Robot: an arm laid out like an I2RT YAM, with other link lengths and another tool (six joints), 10 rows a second.
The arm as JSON. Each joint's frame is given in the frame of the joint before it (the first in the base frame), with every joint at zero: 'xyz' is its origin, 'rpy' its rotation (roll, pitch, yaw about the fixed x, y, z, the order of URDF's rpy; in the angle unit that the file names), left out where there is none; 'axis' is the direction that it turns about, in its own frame. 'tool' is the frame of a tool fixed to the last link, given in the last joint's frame.
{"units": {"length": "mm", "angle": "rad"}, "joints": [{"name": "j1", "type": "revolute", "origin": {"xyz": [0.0, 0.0, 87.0]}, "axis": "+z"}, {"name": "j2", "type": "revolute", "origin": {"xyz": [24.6, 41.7, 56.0], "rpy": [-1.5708, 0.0, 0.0]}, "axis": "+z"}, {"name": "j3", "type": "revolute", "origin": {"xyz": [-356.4, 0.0, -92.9], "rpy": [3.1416, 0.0, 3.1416]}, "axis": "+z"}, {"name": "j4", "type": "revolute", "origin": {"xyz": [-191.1, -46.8, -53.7], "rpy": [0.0, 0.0, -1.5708]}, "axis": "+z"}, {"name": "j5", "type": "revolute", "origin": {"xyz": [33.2, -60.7, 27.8], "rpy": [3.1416, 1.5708, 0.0]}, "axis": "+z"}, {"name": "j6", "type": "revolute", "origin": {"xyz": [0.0, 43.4, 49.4], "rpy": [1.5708, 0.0, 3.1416]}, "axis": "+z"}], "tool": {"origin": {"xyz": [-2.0, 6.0, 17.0], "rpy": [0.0, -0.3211, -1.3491]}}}
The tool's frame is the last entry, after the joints.
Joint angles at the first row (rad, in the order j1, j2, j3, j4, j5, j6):
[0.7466 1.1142 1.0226 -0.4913 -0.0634 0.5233]
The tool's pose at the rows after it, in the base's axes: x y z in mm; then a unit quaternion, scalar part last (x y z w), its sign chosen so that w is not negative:
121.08 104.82 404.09 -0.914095 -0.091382 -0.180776 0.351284
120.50 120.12 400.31 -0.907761 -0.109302 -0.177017 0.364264
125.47 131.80 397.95 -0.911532 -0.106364 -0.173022 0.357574
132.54 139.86 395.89 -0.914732 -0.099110 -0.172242 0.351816
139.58 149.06 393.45 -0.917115 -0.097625 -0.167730 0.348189
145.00 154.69 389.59 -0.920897 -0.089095 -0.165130 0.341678
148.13 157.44 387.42 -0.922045 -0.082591 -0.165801 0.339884
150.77 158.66 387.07 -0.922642 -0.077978 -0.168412 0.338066
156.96 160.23 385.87 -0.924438 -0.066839 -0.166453 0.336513
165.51 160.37 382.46 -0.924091 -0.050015 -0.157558 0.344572
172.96 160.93 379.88 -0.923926 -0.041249 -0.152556 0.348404
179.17 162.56 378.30 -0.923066 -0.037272 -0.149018 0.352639
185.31 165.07 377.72 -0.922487 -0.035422 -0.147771 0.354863
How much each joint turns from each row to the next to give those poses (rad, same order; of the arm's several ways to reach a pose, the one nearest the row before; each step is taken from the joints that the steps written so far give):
[0.0778 0.0130 -0.0324 0.0713 0.0179 0.0267]
[0.0702 0.0228 -0.0236 0.0669 0.0199 0.0232]
[0.0287 0.0385 0.0074 0.0139 0.0302 0.0163]
[0.0001 0.0348 0.0076 0.0148 0.0137 0.0072]
[-0.0005 0.0377 0.0090 0.0160 -0.0006 0.0023]
[-0.0010 0.0273 0.0007 0.0103 0.0125 0.0097]
[-0.0015 0.0134 -0.0027 0.0124 0.0088 0.0079]
[-0.0044 0.0081 0.0027 0.0050 0.0069 0.0016]
[-0.0189 0.0183 0.0073 0.0031 -0.0041 0.0078]
[-0.0377 0.0209 -0.0044 0.0214 -0.0322 0.0196]
[-0.0288 0.0195 -0.0002 0.0164 -0.0245 0.0048]
[-0.0197 0.0180 0.0029 0.0156 -0.0208 0.0015]
[-0.0142 0.0188 0.0091 0.0107 -0.0137 -0.0022]

